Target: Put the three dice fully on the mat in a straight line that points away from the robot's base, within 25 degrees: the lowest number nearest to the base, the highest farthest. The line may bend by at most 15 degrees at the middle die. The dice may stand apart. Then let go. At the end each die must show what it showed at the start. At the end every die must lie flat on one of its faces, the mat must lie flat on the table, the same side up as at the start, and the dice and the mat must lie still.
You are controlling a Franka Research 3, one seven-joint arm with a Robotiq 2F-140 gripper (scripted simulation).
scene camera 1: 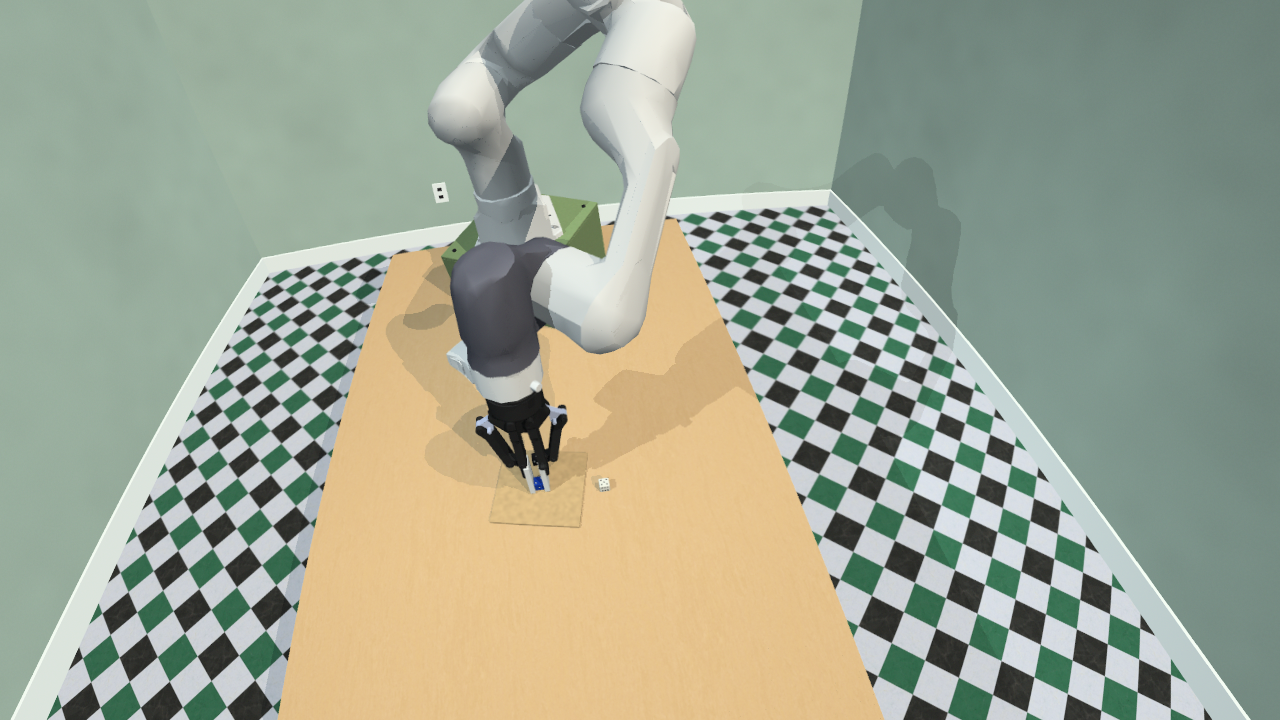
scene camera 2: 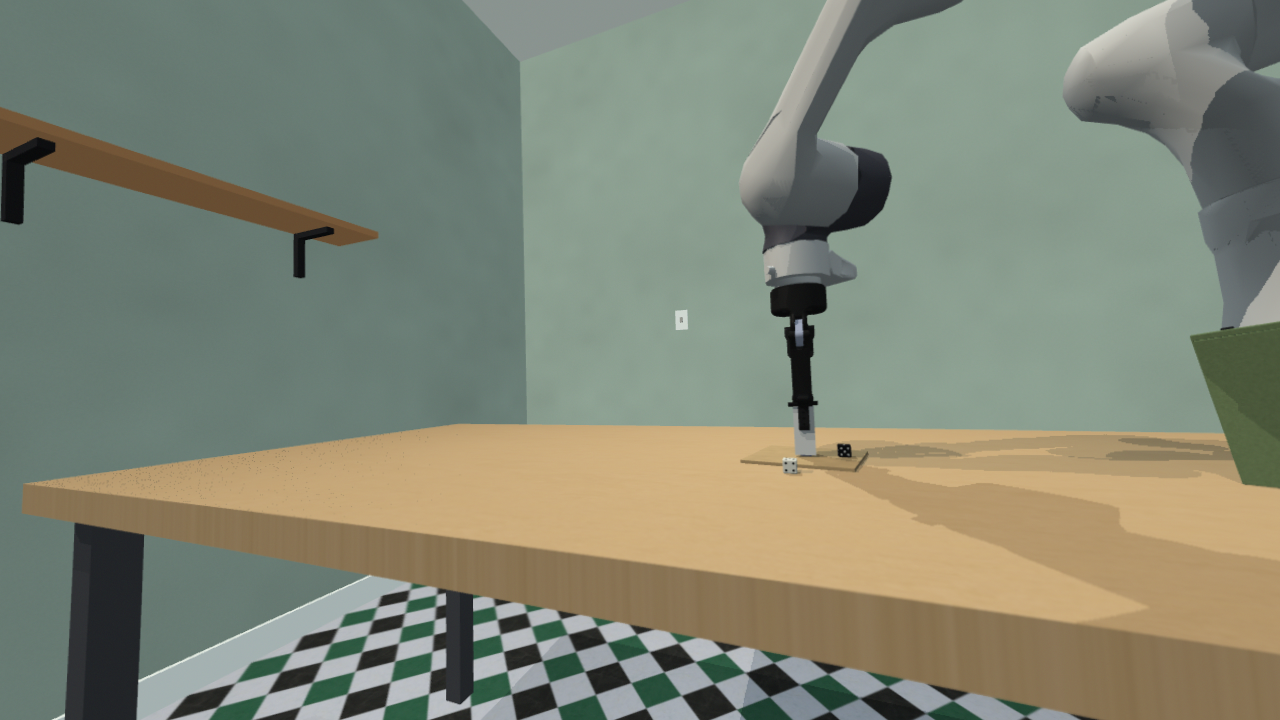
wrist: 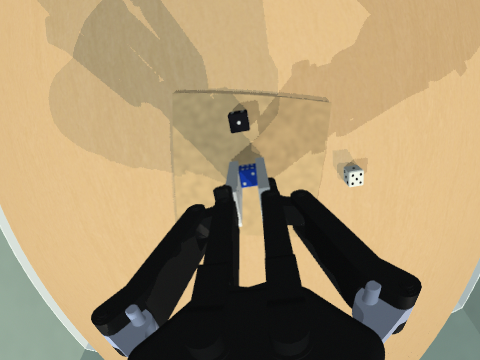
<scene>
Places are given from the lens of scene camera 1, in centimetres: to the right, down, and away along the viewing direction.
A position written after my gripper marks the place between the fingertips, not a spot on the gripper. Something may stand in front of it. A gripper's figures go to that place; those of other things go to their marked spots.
my gripper [scene camera 1: 539, 485]: -16, 20, 83
tan mat [scene camera 1: 514, 504]: -20, 22, 81
</scene>
